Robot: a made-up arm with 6 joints.
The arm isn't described. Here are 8 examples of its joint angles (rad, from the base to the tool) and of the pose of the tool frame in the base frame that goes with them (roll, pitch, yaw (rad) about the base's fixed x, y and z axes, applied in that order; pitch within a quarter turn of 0, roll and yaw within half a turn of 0; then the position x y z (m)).
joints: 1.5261 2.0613 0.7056 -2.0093 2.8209 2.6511
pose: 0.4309 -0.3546 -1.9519 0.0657 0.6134 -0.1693
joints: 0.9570 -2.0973 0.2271 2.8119 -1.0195 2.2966
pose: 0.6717 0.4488 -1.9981 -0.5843 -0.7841 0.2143
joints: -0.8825 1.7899 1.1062 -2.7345 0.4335 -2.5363
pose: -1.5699 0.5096 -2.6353 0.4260 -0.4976 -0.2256
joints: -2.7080 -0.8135 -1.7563 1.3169 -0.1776 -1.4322
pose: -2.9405 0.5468 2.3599 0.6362 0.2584 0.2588
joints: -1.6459 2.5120 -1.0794 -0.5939 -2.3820 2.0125
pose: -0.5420 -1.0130 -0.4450 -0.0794 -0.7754 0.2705
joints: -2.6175 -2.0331 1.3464 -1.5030 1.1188 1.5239
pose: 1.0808 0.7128 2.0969 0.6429 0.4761 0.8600
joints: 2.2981 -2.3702 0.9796 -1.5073 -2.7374 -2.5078
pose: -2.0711 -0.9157 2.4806 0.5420 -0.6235 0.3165
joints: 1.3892 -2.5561 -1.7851 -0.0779 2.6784 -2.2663
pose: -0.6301 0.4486 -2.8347 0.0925 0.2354 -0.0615
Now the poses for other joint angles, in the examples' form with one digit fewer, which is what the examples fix.
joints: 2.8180 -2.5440 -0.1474 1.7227 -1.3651 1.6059
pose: -0.551 0.648 -0.077 0.549 -0.133 -0.325
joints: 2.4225 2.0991 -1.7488 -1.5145 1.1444 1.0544
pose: -0.330 -0.008 -0.032 -0.370 0.459 0.920
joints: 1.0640 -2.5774 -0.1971 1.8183 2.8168 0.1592
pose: 1.427 -0.587 -2.907 -0.256 -0.337 -0.313
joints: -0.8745 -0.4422 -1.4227 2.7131 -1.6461 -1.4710
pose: 1.348 -0.448 -1.420 -0.478 0.576 0.789
